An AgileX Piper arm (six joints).
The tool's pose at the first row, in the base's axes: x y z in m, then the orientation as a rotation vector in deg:
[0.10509 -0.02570 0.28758 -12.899 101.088 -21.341]
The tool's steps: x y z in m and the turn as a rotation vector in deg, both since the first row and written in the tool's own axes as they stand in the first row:
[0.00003 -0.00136 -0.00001 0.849 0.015 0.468]
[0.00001 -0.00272 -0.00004 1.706 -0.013 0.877]
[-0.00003 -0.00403 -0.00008 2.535 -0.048 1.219]
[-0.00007 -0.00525 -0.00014 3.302 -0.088 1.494]
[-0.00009 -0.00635 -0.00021 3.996 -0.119 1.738]
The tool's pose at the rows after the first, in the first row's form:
[0.10501 -0.02697 0.28805 -11.875 100.938 -21.748]
[0.10492 -0.02822 0.28858 -10.906 100.735 -22.196]
[0.10482 -0.02942 0.28910 -10.017 100.524 -22.665]
[0.10471 -0.03053 0.28960 -9.233 100.316 -23.126]
[0.10459 -0.03154 0.29004 -8.528 100.129 -23.546]

